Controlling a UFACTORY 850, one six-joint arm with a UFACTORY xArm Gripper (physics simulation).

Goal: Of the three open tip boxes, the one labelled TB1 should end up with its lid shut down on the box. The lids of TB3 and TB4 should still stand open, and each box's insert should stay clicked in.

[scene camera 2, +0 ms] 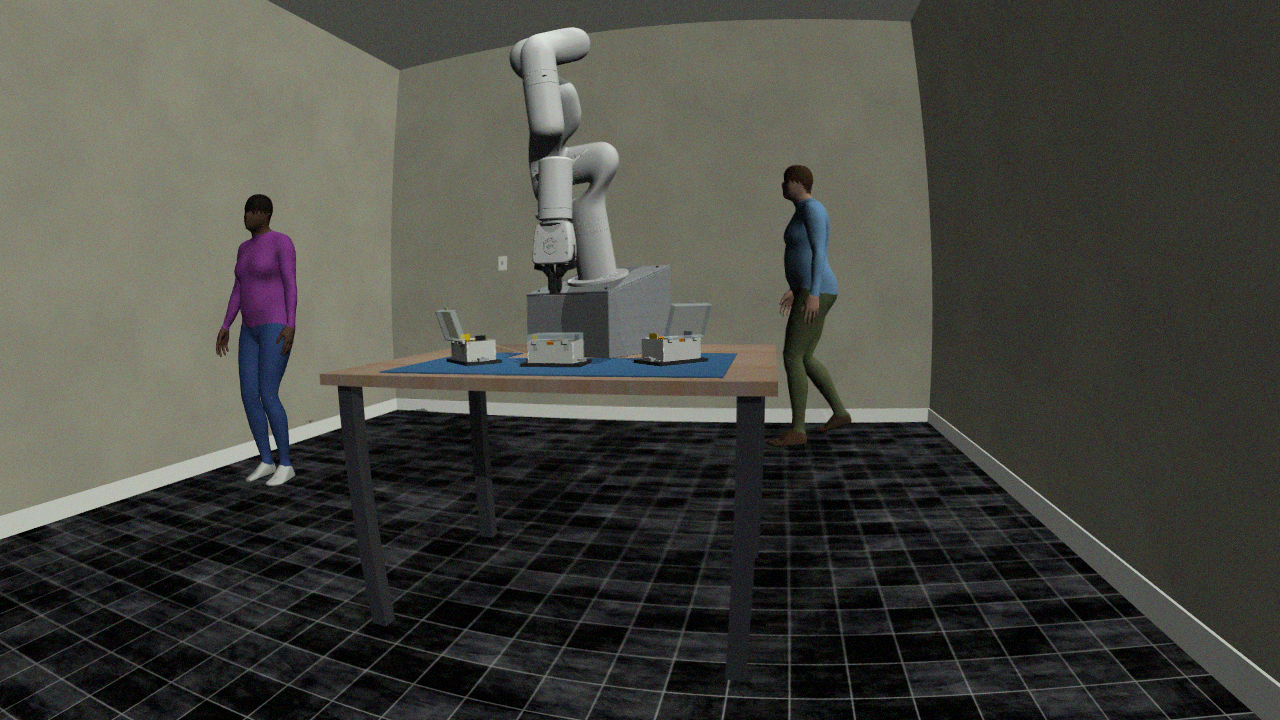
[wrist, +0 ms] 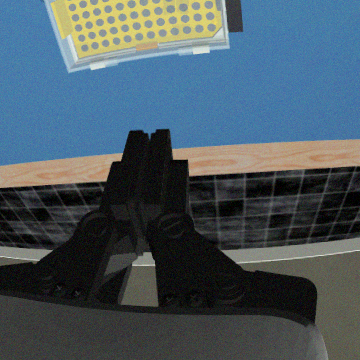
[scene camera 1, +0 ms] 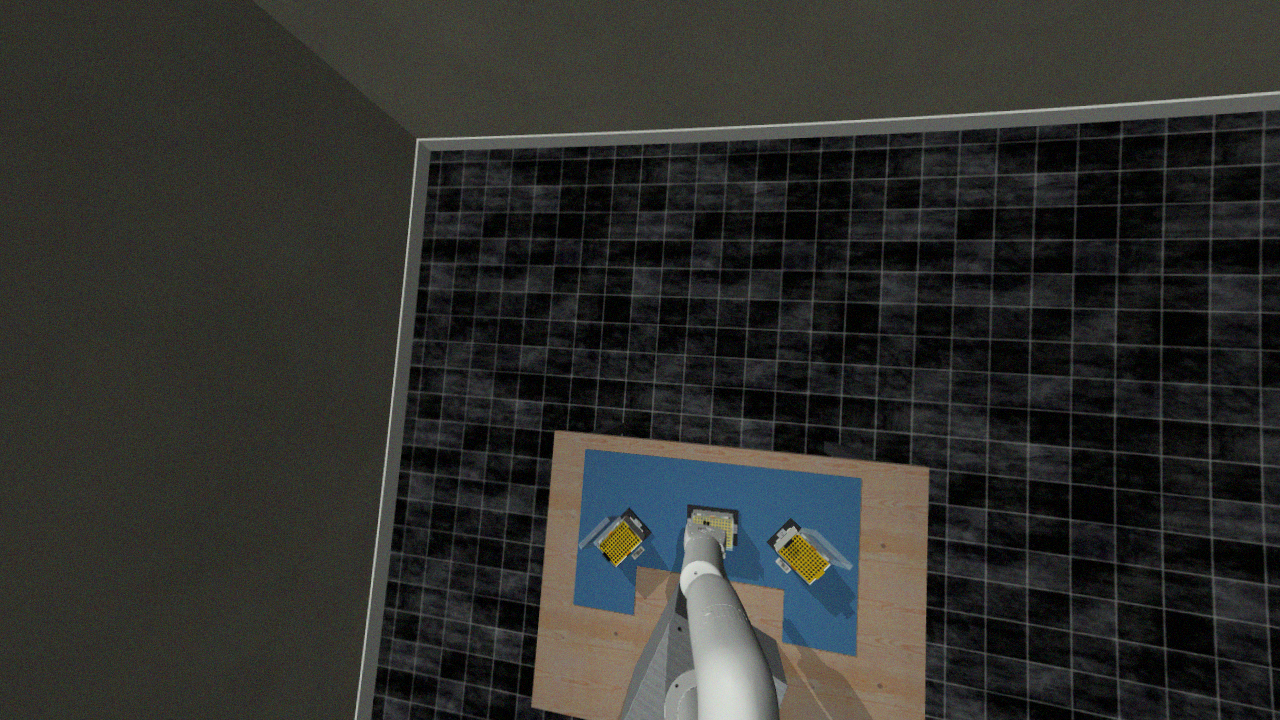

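Note:
The middle box point(scene camera 1: 727, 540) point(scene camera 2: 554, 351) point(wrist: 145, 25) has its clear lid lowered over its yellow insert; whether it is fully shut I cannot tell. One side box point(scene camera 1: 619, 542) point(scene camera 2: 673, 349), at the left in scene camera 1, has its lid point(scene camera 1: 594, 531) point(scene camera 2: 688, 319) standing open. The other side box point(scene camera 1: 802, 555) point(scene camera 2: 472, 350), at the right there, also has its lid point(scene camera 1: 827, 548) point(scene camera 2: 451, 325) open. Yellow inserts show in both. Labels are unreadable. My gripper point(scene camera 2: 554, 291) point(wrist: 154, 155) is shut and empty, above the table; arm parts hide it in scene camera 1.
The boxes stand on a blue mat point(scene camera 1: 644, 474) point(scene camera 2: 617, 368) on a wooden table point(scene camera 1: 895, 537) point(scene camera 2: 537, 384). My arm's grey pedestal point(scene camera 2: 572, 322) is behind them in scene camera 2. Two people point(scene camera 2: 262, 295) point(scene camera 2: 808, 295) stand away from the table.

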